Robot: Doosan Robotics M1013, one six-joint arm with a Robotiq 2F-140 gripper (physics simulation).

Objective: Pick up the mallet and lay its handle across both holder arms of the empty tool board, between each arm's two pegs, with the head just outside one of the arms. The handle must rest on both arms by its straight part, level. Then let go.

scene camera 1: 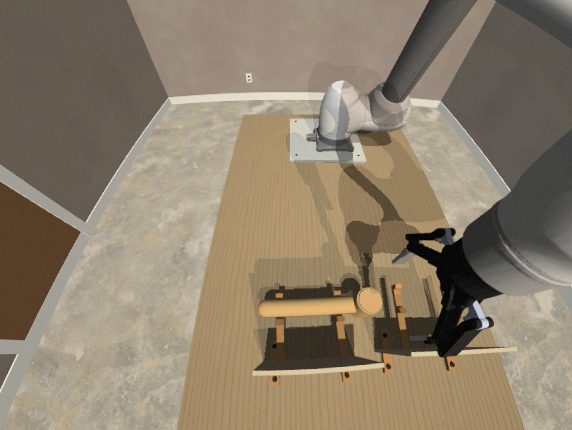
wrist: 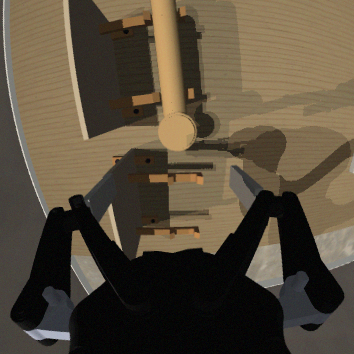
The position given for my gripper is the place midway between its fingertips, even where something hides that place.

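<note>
My gripper [scene camera 1: 406, 297] is visible, in the wrist view too [wrist: 171, 179]. Also visible: a wooden mallet [scene camera 1: 367, 301]; a tool board [wrist: 124, 211].
</note>
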